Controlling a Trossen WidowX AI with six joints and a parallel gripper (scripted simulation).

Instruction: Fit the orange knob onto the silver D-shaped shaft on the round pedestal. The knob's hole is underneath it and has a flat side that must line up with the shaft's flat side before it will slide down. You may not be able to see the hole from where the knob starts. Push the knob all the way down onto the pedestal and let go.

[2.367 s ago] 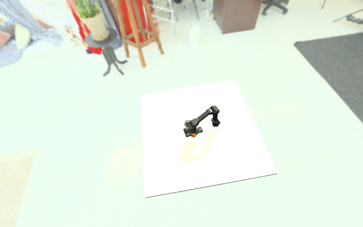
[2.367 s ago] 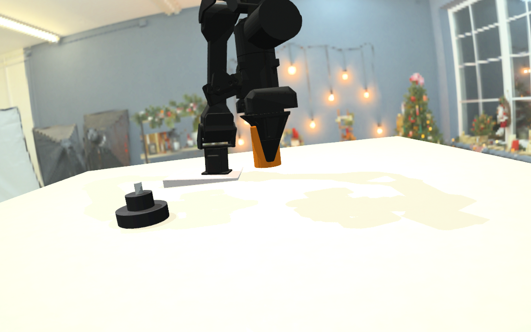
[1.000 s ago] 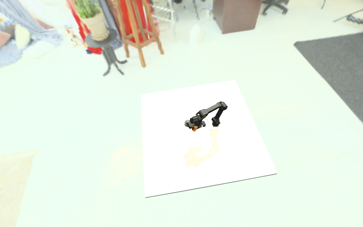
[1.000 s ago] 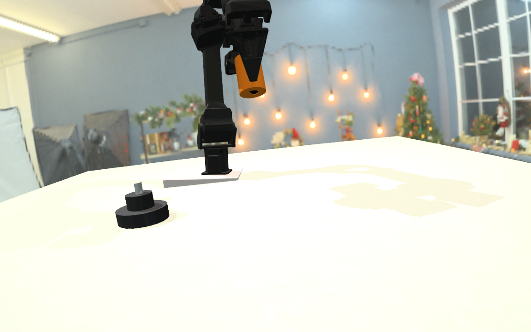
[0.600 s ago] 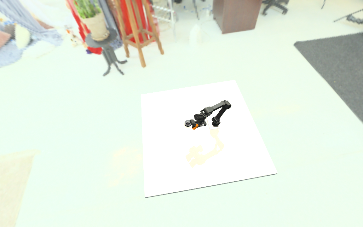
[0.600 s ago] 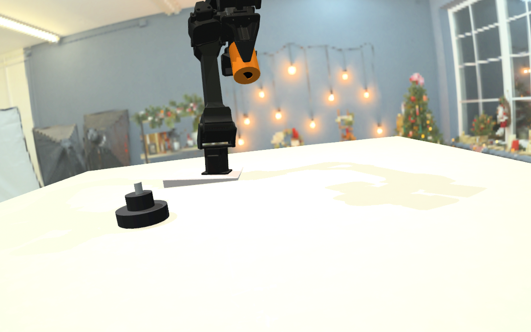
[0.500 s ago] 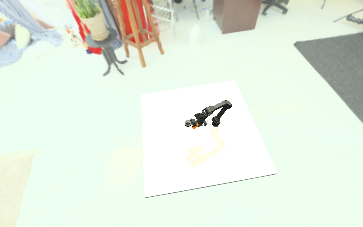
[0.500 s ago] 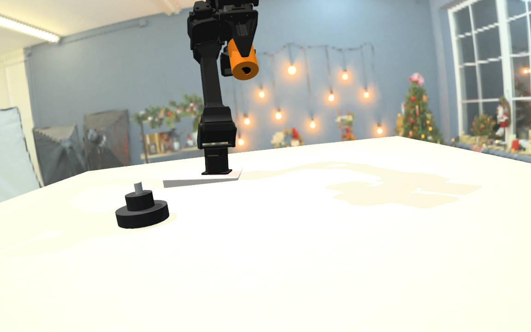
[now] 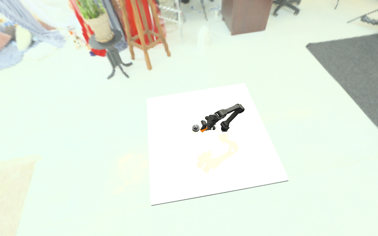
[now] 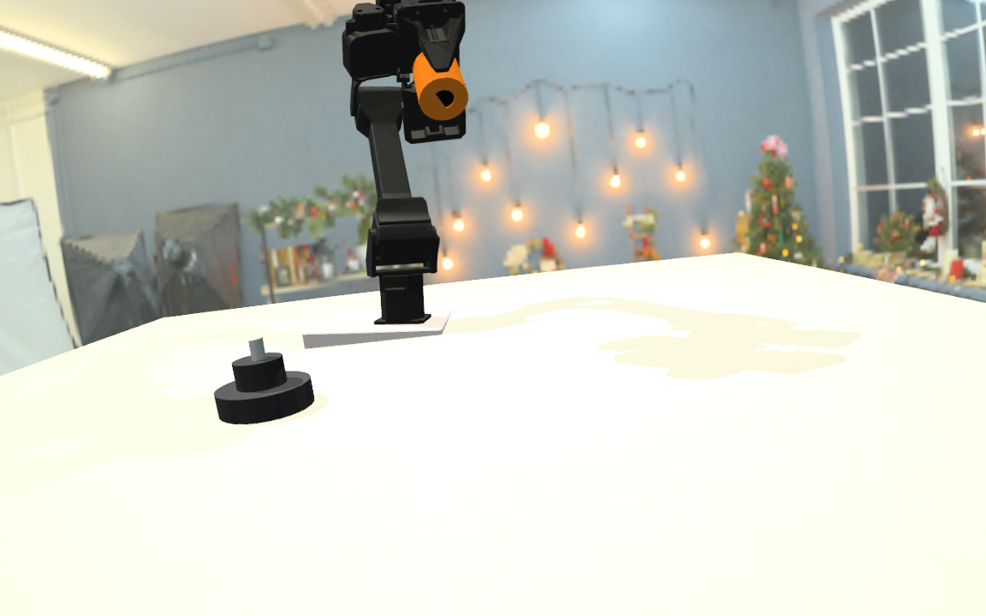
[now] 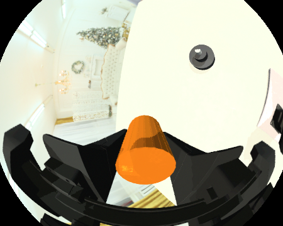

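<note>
The orange knob is 30 mm behind my gripper tip, 20 mm above it and 10 mm to the right of it. The rest, counted from my gripper tip: pedestal (210 mm below, 170 mm to the right, 50 mm ahead).
</note>
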